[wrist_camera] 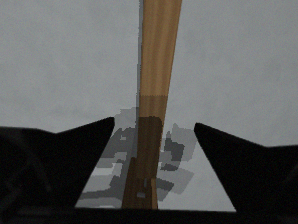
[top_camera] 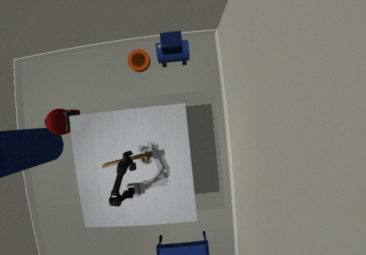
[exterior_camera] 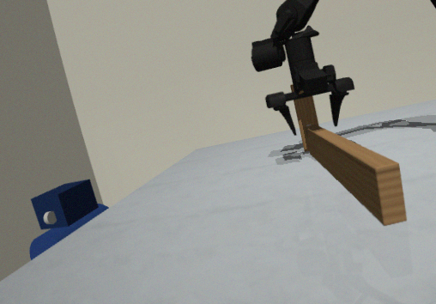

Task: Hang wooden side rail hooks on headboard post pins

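Now: gripper tip 140 mm to the left of the headboard post, 20 mm short of it and 10 mm below it.
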